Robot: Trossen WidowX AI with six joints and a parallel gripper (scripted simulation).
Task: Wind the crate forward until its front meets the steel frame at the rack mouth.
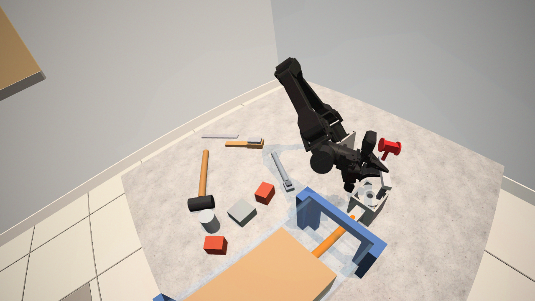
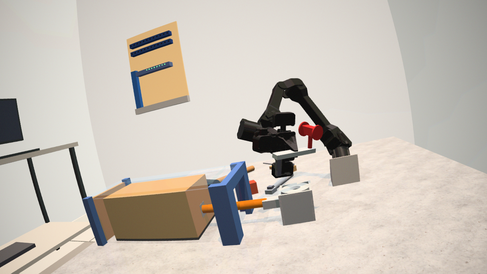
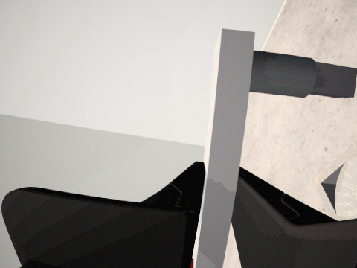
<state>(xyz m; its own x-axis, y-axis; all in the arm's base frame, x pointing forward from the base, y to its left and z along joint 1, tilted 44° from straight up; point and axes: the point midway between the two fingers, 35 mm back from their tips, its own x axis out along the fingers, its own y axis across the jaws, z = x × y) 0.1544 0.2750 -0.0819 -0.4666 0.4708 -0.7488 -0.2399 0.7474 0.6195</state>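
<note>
My gripper tip is 40 mm past the red knob, 40 mm to the left of it and 30 mm below it. The rest, counted from my gripper tip: blue steel frame (180 mm ahead, 10 mm to the right, 80 mm below); grey winch (30 mm to the right, 150 mm below); crank handle (10 mm behind, 20 mm to the right, 10 mm above).
</note>
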